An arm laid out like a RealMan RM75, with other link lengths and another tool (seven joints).
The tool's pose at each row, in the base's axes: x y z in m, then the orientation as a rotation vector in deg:
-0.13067, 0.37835, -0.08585, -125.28, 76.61, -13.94
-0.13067, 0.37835, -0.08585, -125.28, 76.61, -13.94
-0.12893, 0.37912, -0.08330, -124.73, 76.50, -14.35
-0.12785, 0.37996, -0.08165, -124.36, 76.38, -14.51
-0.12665, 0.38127, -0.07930, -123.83, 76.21, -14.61
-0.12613, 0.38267, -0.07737, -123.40, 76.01, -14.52
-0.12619, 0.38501, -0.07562, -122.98, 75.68, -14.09
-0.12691, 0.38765, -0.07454, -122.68, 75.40, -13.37
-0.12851, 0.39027, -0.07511, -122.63, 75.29, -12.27
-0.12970, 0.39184, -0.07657, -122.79, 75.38, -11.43
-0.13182, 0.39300, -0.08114, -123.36, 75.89, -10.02
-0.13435, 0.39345, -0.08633, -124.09, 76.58, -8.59
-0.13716, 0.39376, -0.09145, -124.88, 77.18, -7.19
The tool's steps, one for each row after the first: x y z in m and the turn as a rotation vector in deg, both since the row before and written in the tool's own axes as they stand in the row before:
0.00000, 0.00000, 0.00000, 0.00, 0.00, 0.00
-0.00015, -0.00299, -0.00108, 0.60, 0.07, 0.09
-0.00042, -0.00202, -0.00058, 0.39, -0.05, 0.06
-0.00086, -0.00267, -0.00091, 0.51, -0.15, 0.11
-0.00122, -0.00195, -0.00081, 0.39, -0.26, 0.10
-0.00229, -0.00173, -0.00054, 0.33, -0.54, 0.10
-0.00278, -0.00094, -0.00015, 0.12, -0.67, 0.14
-0.00294, 0.00069, 0.00080, -0.27, -0.77, 0.22
-0.00167, 0.00123, 0.00130, -0.43, -0.46, 0.18
-0.00121, 0.00383, 0.00326, -1.11, -0.51, 0.38
-0.00064, 0.00466, 0.00338, -1.32, -0.39, 0.42
-0.00061, 0.00481, 0.00327, -1.33, -0.38, 0.33

